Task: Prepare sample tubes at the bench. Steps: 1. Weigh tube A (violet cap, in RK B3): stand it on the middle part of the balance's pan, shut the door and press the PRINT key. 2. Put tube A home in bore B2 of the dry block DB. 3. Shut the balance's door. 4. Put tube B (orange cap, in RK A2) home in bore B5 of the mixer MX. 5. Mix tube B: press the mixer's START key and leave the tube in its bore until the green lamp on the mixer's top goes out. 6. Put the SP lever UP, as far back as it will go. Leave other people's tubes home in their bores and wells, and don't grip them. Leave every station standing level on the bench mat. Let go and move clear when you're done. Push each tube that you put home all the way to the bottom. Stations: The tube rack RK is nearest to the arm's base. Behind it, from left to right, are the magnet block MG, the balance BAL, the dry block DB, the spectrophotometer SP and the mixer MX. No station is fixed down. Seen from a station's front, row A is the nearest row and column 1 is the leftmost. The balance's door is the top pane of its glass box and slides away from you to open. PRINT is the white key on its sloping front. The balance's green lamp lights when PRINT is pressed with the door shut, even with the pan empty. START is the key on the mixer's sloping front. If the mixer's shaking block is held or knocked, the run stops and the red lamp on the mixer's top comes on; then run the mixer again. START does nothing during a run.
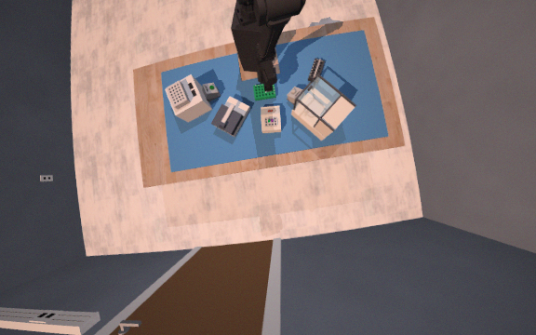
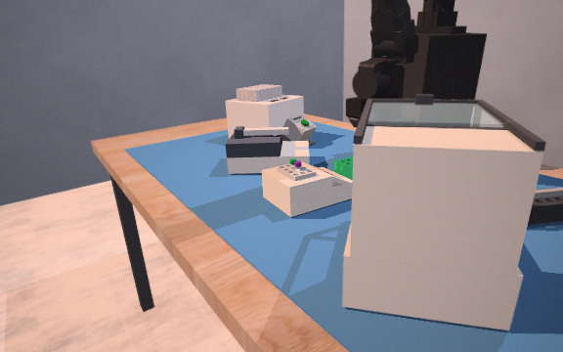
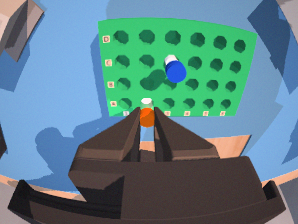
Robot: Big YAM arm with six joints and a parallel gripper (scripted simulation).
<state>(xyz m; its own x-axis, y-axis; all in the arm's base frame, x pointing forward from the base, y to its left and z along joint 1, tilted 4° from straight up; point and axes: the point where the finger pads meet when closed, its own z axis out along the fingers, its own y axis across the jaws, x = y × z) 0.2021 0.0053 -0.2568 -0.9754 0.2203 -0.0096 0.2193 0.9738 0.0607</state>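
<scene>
My hand is 40 mm short of the blue-capped tube, 30 mm to the left of it and 20 mm above it. Also, from my hand: dry block: 210 mm ahead, 60 mm to the right, 20 mm below; then rack: 20 mm ahead, 30 mm to the right, 30 mm below; then orange-capped tube: 20 mm below.
</scene>
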